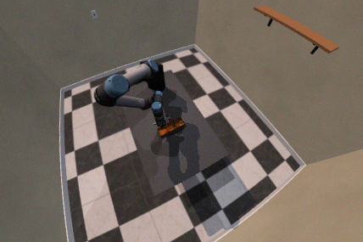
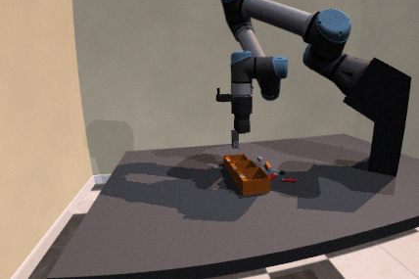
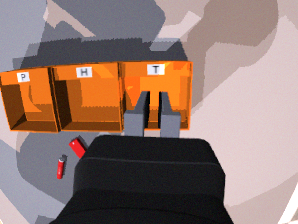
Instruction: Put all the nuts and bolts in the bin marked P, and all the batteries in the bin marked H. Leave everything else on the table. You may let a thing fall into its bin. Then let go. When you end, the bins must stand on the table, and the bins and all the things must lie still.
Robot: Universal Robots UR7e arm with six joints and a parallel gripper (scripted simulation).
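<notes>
My hand is 80 mm to the right of the orange three-compartment bin, 70 mm above it and 10 mm short of it. Also, from my hand: orange battery: 110 mm behind, 90 mm below, 60 mm to the left; then grey bolt: 120 mm behind, 90 mm below, 20 mm to the right; then dark nut: 130 mm behind, 120 mm to the left, 90 mm below.
</notes>
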